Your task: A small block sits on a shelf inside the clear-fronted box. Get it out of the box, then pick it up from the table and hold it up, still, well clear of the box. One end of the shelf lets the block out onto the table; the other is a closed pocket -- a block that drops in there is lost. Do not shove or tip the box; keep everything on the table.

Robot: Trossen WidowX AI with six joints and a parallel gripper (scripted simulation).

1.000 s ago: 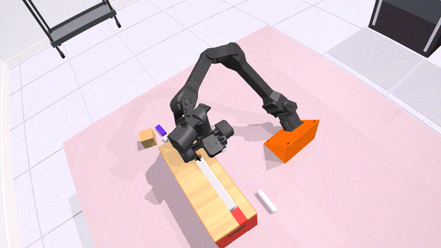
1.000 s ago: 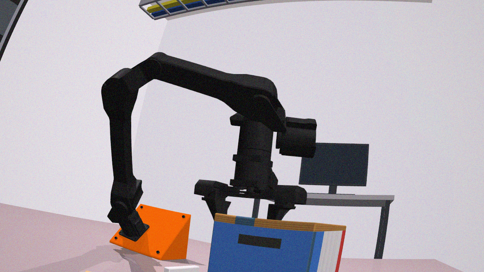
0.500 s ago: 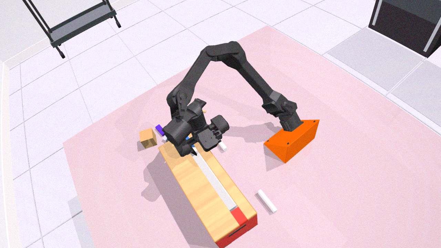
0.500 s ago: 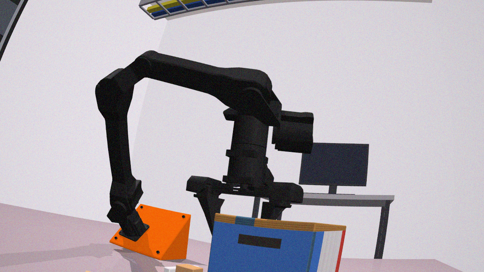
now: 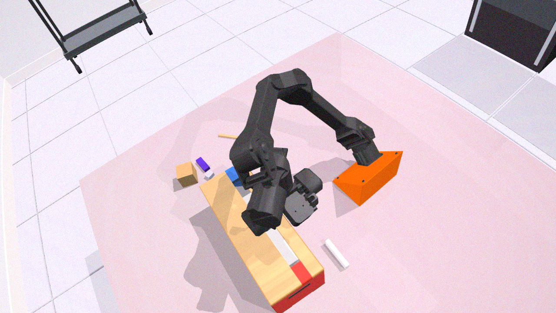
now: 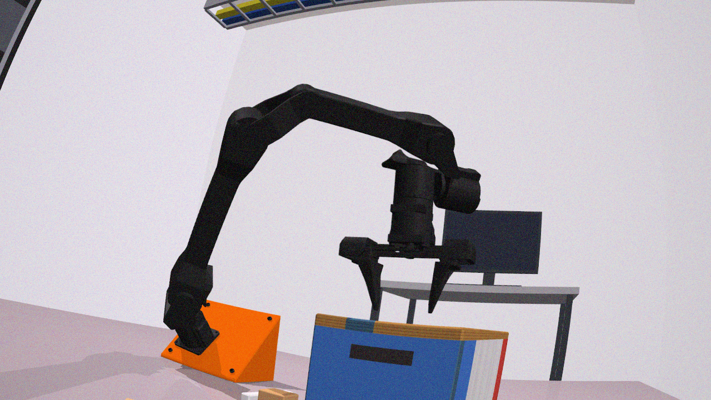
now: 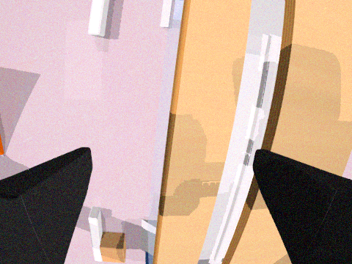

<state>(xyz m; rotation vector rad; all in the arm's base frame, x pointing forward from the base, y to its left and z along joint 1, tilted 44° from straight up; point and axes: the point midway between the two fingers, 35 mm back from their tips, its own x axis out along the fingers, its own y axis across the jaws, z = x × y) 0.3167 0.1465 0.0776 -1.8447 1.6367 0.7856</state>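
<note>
The tan block lies 50 mm behind my gripper tip, 210 mm to the right of it and 130 mm below it. The rest, counted from my gripper tip: long box (30 mm ahead, 50 mm to the right, 90 mm below); then thin tan stick (60 mm behind, 430 mm to the right, 150 mm below).
</note>
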